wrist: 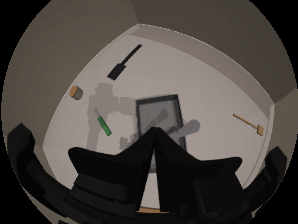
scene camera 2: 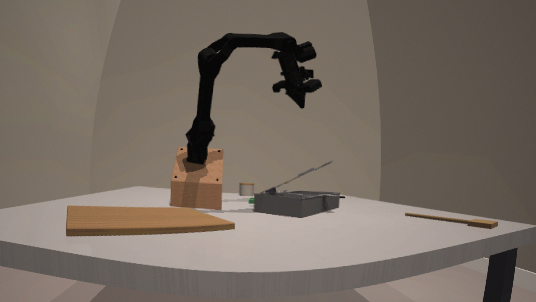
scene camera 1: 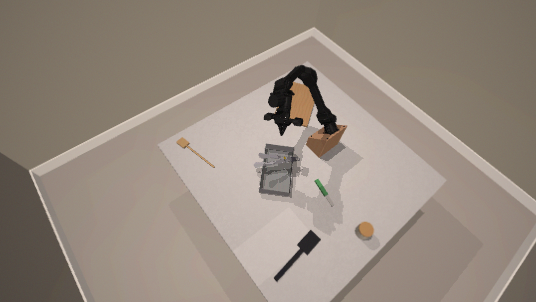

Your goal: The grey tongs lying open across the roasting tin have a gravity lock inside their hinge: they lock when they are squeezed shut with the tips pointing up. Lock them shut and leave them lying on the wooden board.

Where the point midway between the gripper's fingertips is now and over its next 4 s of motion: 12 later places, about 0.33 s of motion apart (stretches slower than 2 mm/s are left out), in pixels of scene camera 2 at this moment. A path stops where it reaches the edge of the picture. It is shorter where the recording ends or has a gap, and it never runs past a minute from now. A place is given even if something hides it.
My gripper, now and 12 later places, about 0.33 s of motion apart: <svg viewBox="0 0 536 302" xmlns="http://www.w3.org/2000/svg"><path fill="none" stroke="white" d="M302 108L307 122L309 137L310 152L309 166L310 168L311 170L312 173L311 178L311 183L311 185L310 185L310 185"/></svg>
